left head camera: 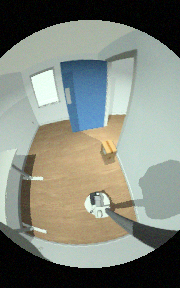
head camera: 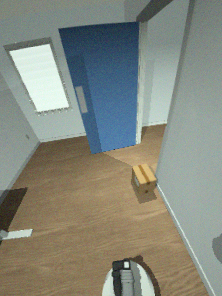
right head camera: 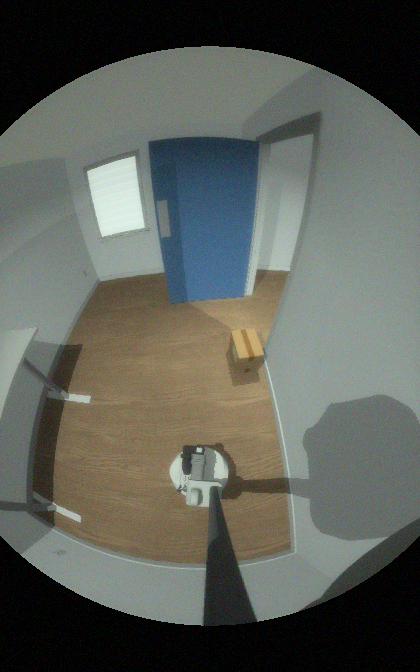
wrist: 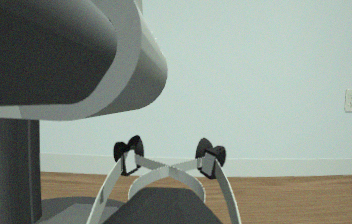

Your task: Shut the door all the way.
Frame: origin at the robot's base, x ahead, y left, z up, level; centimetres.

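Seen in the pictures: gripper, fingertip midpoint: (left head camera: 93, 213) (right head camera: 185, 493) (wrist: 170, 149).
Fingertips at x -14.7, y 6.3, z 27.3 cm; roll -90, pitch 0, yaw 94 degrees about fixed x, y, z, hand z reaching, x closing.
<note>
A point is followed by its place in that frame.
The blue door (head camera: 112, 85) {y 0.5, x 203.1, z 125.9 cm} (left head camera: 89, 95) {y 0.8, x 203.1, z 103.9 cm} (right head camera: 215, 215) {y -0.5, x 203.3, z 110.3 cm} stands open into the room at the far end, with a light grey handle plate (head camera: 81, 99) {y 51.4, x 192.2, z 112.7 cm} (left head camera: 68, 95) {y 49.3, x 192.6, z 111.3 cm} (right head camera: 163, 218) {y 50.9, x 192.3, z 111.5 cm} near its left edge. The doorway to its right is open and shows a pale wall beyond. My gripper (wrist: 170, 149) {y 6.3, x -14.7, z 27.3 cm} is open in the wrist view, its two dark fingertips apart with nothing between them. It faces a pale wall, away from the door. In the head views the fingers are too small to make out.
A cardboard box (head camera: 144, 178) {y -32.8, x 100.1, z 25.2 cm} (left head camera: 109, 149) {y -33.3, x 99.1, z 25.4 cm} (right head camera: 247, 345) {y -34.2, x 105.6, z 25.1 cm} stands on the floor by the right wall, between my base and the doorway. A white table (left head camera: 7, 172) {y 111.7, x 20.4, z 92.3 cm} (right head camera: 12, 357) {y 124.2, x 32.6, z 92.3 cm} with floor-level feet stands at the left. A window (head camera: 40, 77) {y 147.4, x 269.3, z 149.5 cm} (left head camera: 45, 87) {y 140.9, x 270.0, z 140.6 cm} (right head camera: 116, 196) {y 143.8, x 269.7, z 141.5 cm} is left of the door.
</note>
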